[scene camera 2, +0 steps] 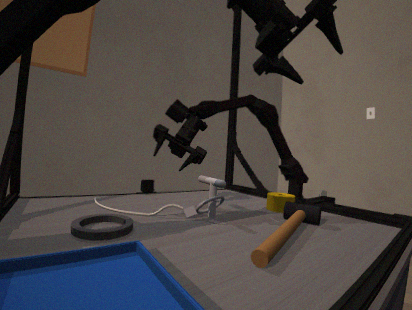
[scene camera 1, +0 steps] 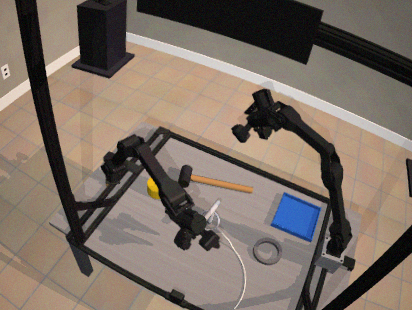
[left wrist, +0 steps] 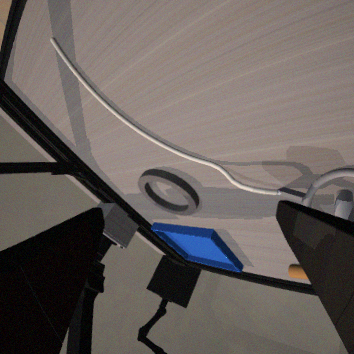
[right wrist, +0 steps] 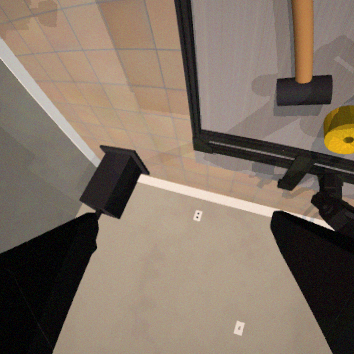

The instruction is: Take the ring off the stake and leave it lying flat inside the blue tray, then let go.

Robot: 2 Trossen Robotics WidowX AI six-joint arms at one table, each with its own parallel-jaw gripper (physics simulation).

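Where they show: left gripper, fingertip midpoint: (scene camera 2: 166,163) (left wrist: 191,212); right gripper, fingertip midpoint: (scene camera 2: 320,69) (scene camera 1: 238,121) (right wrist: 186,220); left arm's base at its link origin: (scene camera 1: 113,178) (right wrist: 330,179); right arm's base at its link origin: (scene camera 1: 334,249) (left wrist: 103,236).
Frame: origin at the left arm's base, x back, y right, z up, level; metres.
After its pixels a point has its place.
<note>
A thin grey ring (scene camera 1: 218,220) @(x -0.439, y 0.226, z 0.022 m) (scene camera 2: 200,205) @(x -0.443, y 0.228, z 0.016 m) (left wrist: 316,183) @(x -0.414, y 0.252, z -0.008 m) hangs tilted around the upright of a pale T-topped stake (scene camera 1: 214,209) @(x -0.415, y 0.214, z 0.082 m) (scene camera 2: 212,181) @(x -0.423, y 0.207, z 0.078 m) (left wrist: 343,202) @(x -0.405, y 0.217, z -0.001 m). The blue tray (scene camera 1: 297,216) @(x -0.806, y 0.192, z -0.014 m) (scene camera 2: 90,285) @(x -0.776, y 0.211, z -0.014 m) (left wrist: 202,245) @(x -0.780, y 0.191, z -0.014 m) is empty. My left gripper (scene camera 1: 197,243) (scene camera 2: 168,162) @(x -0.386, y 0.377, z 0.114 m) (left wrist: 191,212) @(x -0.386, y 0.377, z 0.114 m) is open and empty, above the table near the stake. My right gripper (scene camera 1: 251,136) (scene camera 2: 322,67) @(x -0.499, y -0.032, z 0.323 m) (right wrist: 186,220) @(x -0.499, y -0.032, z 0.323 m) is open and empty, high up and far from the stake. The stake does not show in the right wrist view.
A thick dark ring (scene camera 1: 256,253) @(x -0.580, y 0.371, z -0.004 m) (scene camera 2: 101,233) @(x -0.673, y 0.316, z -0.007 m) (left wrist: 177,177) @(x -0.572, y 0.366, z -0.017 m) lies flat between stake and tray. A white cable (scene camera 1: 243,270) @(x -0.520, y 0.439, z -0.015 m) (scene camera 2: 135,213) @(x -0.514, y 0.378, z -0.016 m) (left wrist: 140,131) @(x -0.522, y 0.449, z -0.015 m) runs to the thin ring. A wooden-handled mallet (scene camera 1: 222,183) @(x -0.480, y 0.024, z 0.011 m) (scene camera 2: 280,237) @(x -0.546, y 0.024, z 0.008 m) (right wrist: 303,45) @(x -0.407, y 0.001, z 0.016 m) and yellow cylinder (scene camera 1: 153,188) @(x -0.180, y 0.075, z 0.031 m) (scene camera 2: 280,202) @(x -0.244, y 0.044, z 0.012 m) (right wrist: 340,135) @(x -0.214, y 0.033, z 0.030 m) are on the table.
</note>
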